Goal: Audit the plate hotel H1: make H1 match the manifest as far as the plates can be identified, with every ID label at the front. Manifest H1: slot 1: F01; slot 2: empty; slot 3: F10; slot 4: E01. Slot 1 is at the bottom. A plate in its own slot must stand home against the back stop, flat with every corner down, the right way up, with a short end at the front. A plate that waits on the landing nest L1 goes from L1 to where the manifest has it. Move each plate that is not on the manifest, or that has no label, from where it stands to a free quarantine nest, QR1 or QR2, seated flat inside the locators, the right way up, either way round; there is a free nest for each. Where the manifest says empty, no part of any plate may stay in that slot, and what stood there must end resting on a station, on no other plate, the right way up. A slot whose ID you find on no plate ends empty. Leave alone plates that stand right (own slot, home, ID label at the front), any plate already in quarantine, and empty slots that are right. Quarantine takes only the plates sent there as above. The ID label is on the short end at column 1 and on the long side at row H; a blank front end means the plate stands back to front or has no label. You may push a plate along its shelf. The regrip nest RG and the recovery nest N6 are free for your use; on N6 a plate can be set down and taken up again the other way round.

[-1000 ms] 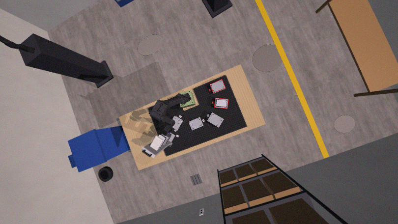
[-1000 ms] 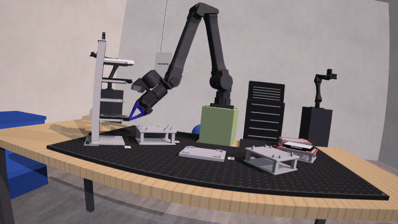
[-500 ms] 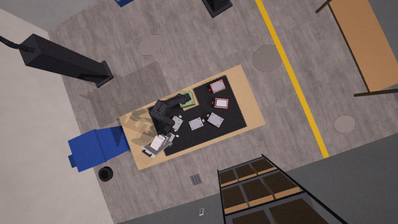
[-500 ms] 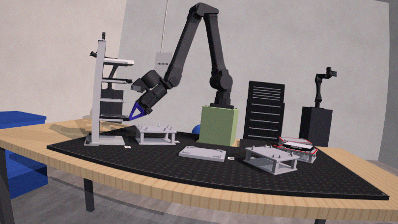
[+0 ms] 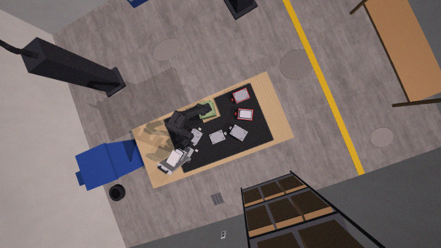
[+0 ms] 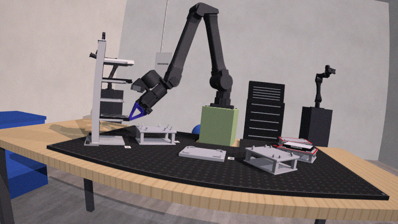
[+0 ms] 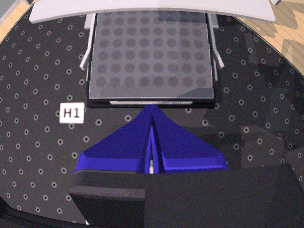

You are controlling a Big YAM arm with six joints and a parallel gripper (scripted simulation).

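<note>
The regrip nest RG is 6 cm behind my hand, 10 cm to the left of it and 5 cm below it. From my hand the other things lie so: hotel base (5 cm ahead, 8 cm to the right, 10 cm below); then H1 tag (9 cm ahead, 3 cm to the left, 10 cm below); then plate hotel H1 (8 cm ahead, 13 cm to the right, 10 cm above).
</note>
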